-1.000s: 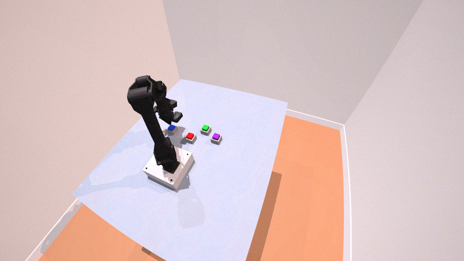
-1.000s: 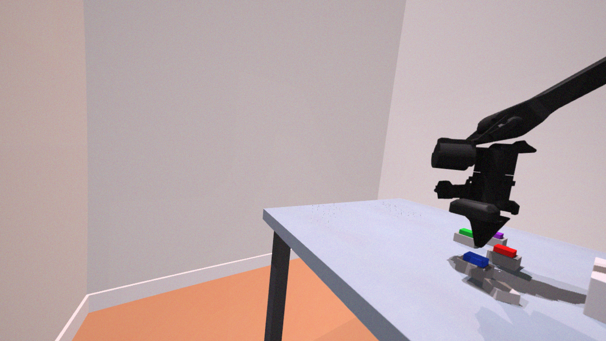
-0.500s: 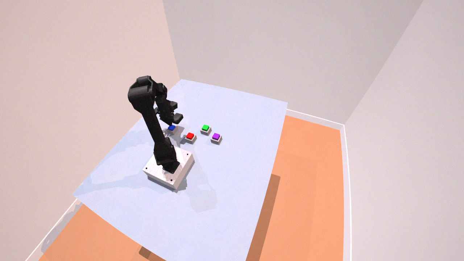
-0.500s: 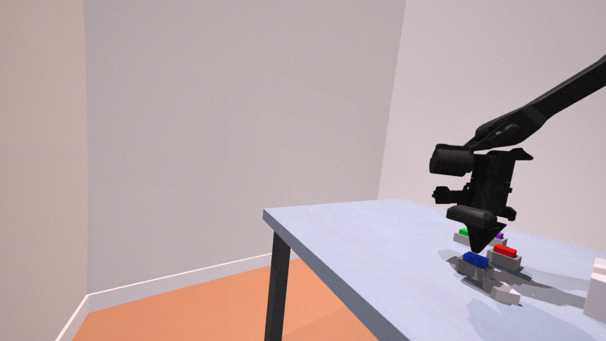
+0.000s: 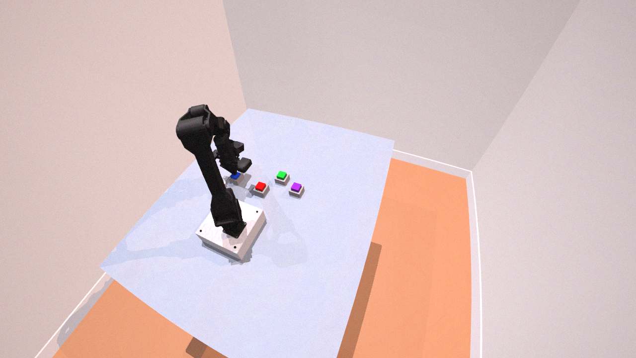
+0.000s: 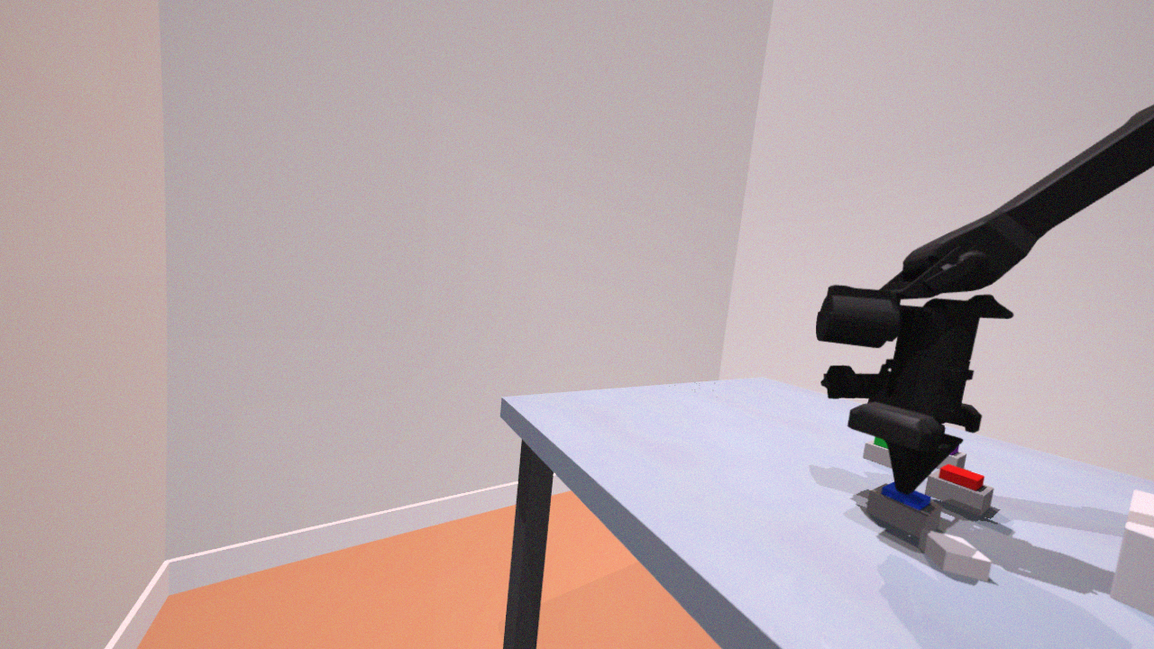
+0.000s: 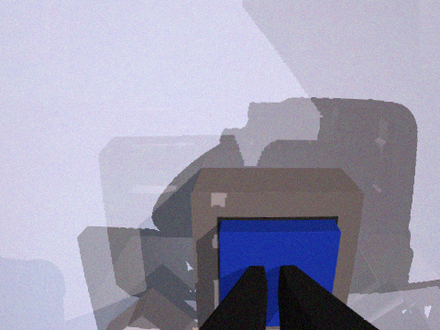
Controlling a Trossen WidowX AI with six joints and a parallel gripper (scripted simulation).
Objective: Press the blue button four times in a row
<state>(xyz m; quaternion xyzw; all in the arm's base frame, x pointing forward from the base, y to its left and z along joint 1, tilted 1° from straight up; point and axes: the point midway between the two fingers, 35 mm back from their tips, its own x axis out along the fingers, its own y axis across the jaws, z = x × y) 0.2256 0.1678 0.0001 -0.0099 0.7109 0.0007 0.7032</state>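
Right now the blue button is 1 cm below my gripper tip. From my gripper tip the other things lie so: pale block 5 cm behind, 4 cm to the left, 2 cm below; then red button 14 cm to the right, 1 cm behind; then green button 19 cm to the right, 7 cm ahead.
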